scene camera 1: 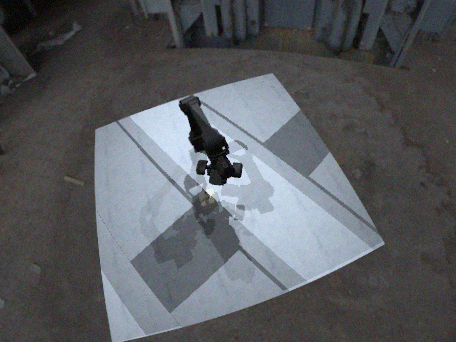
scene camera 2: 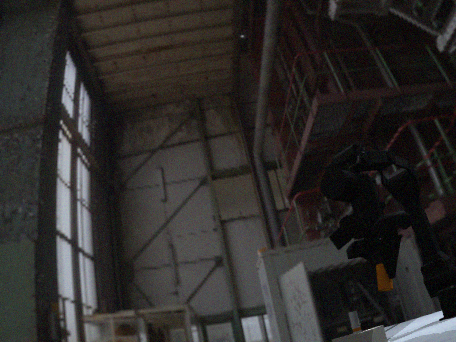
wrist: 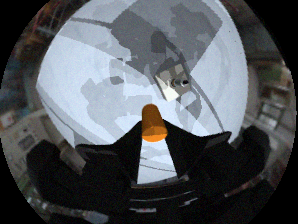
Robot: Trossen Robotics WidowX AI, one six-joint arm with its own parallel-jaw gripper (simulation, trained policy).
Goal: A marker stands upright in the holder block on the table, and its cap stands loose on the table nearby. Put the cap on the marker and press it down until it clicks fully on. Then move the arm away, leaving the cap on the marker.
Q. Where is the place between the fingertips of my gripper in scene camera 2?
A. At 388, 280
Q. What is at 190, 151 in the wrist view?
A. My gripper.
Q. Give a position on an orange cap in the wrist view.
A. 153, 129
